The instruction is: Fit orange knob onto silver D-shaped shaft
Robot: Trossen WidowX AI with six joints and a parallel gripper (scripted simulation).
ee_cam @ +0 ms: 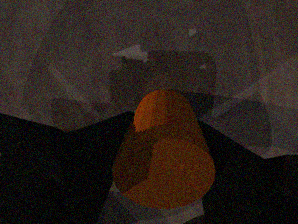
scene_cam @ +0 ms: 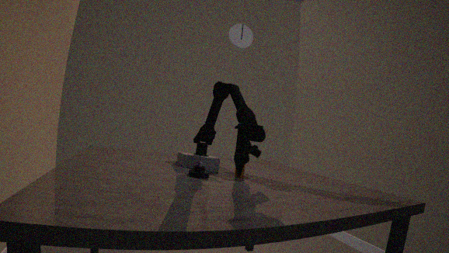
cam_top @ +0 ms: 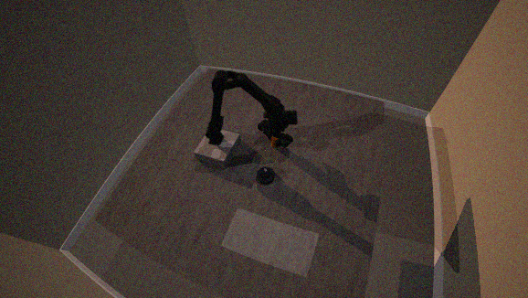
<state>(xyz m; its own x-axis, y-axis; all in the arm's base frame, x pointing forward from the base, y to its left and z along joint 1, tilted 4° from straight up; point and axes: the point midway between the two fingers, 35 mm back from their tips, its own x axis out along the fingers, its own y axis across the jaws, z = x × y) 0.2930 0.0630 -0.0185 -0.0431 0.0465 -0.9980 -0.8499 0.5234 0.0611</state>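
Right now the orange knob is 30 mm above my gripper tip. From my gripper tip the other things lie so: dark round pedestal: 190 mm to the right, 20 mm above, 10 mm behind.
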